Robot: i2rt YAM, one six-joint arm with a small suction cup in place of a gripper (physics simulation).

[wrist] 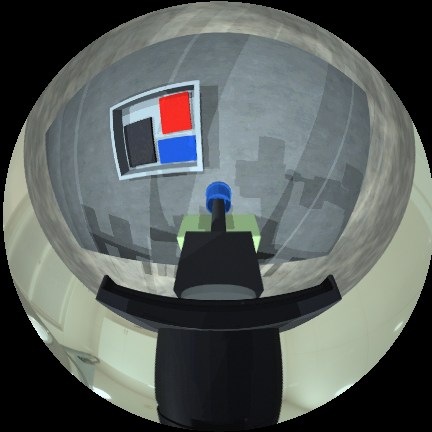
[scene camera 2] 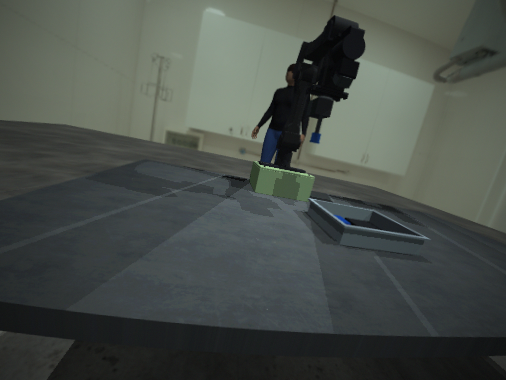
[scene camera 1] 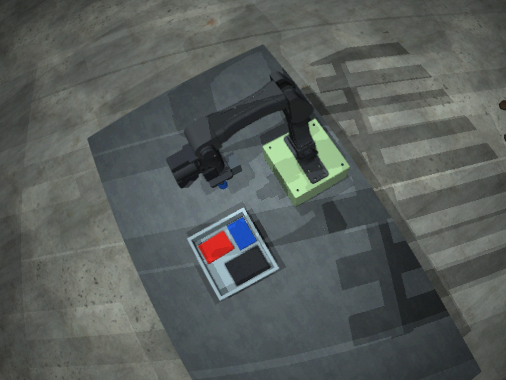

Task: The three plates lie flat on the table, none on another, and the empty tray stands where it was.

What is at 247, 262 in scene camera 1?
A black plate.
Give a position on a grey tray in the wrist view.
146, 104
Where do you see a grey tray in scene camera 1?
220, 279
